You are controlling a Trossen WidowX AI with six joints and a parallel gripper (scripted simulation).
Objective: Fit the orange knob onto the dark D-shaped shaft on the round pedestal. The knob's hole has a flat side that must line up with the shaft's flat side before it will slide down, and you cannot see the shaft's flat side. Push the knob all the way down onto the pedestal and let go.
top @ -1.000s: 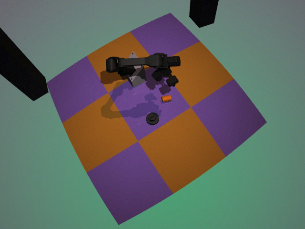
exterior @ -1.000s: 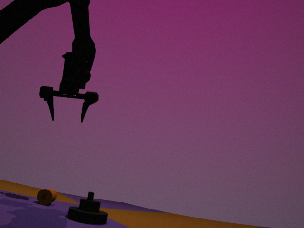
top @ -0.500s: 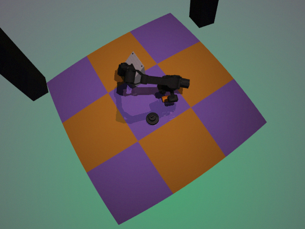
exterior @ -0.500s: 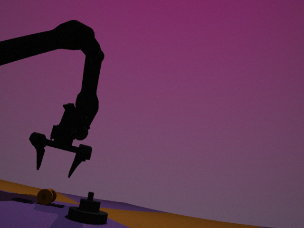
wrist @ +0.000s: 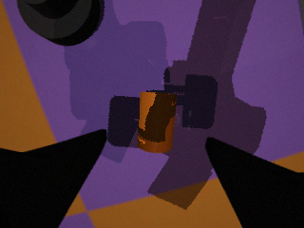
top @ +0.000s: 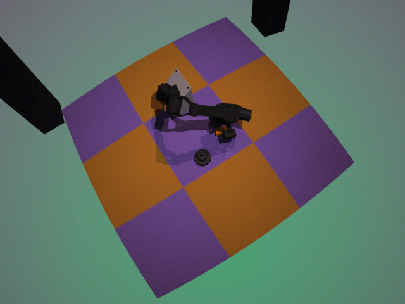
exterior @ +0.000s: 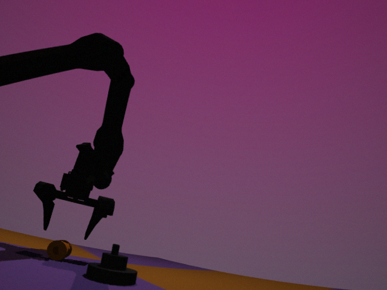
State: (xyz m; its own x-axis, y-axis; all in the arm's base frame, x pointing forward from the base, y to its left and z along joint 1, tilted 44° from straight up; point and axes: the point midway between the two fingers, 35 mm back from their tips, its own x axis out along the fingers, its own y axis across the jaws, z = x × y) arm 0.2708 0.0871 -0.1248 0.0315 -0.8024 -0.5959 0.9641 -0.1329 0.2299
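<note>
My gripper tip is now 10 mm to the left of the orange knob and 30 mm above it. From my gripper tip the other things lie so: round black pedestal 80 mm ahead, 160 mm to the right, 20 mm below.
</note>
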